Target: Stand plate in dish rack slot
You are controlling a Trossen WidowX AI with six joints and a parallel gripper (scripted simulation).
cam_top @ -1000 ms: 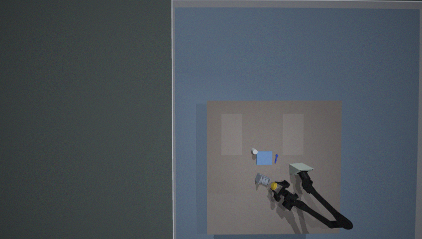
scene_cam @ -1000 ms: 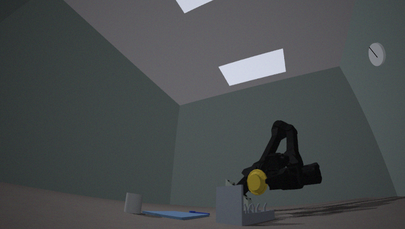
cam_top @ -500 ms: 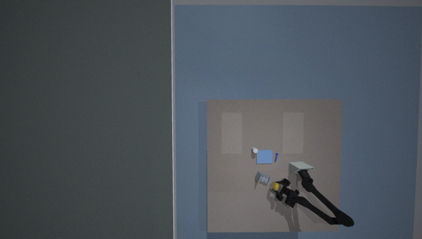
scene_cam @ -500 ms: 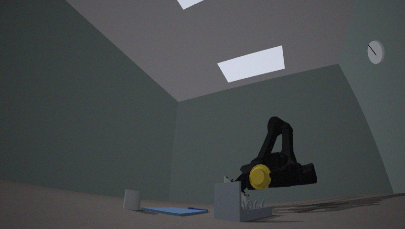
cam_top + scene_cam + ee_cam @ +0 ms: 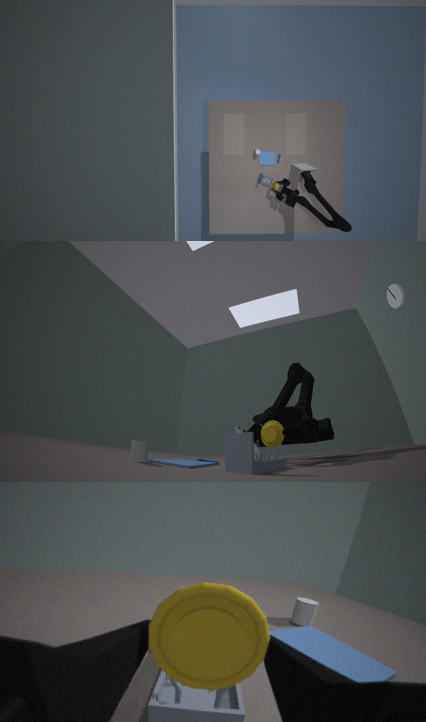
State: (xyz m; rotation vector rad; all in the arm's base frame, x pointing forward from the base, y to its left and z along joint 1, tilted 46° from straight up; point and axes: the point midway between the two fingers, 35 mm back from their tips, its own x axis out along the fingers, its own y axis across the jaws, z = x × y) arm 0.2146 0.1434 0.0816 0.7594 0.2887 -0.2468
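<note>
Right now my gripper tip is 60 mm above the grey dish rack, 50 mm short of it and 20 mm to the left of it. Also, from my gripper tip: blue mat 220 mm to the right, 80 mm below, 60 mm ahead; yellow plate 10 mm behind; white cup 280 mm to the right, 170 mm ahead, 60 mm below.
</note>
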